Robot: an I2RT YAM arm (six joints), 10 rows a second.
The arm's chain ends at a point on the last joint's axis. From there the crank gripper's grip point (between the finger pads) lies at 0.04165 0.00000 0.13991 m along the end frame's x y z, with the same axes.
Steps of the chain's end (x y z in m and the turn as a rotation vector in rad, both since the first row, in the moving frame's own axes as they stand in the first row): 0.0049, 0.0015, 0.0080, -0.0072, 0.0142, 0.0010; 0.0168, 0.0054, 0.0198, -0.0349, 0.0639, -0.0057; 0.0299, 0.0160, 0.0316, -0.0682, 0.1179, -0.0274; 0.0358, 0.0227, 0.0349, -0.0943, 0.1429, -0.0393; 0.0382, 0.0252, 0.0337, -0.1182, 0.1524, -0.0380
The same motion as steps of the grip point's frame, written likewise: 0.0069, 0.0025, 0.0074, -0.0072, 0.0142, 0.0010; 0.0257, 0.0100, 0.0168, -0.0349, 0.0639, -0.0057; 0.0462, 0.0240, 0.0254, -0.0682, 0.1179, -0.0274; 0.0555, 0.0335, 0.0270, -0.0943, 0.1429, -0.0393; 0.0592, 0.0393, 0.0249, -0.1182, 0.1524, -0.0380
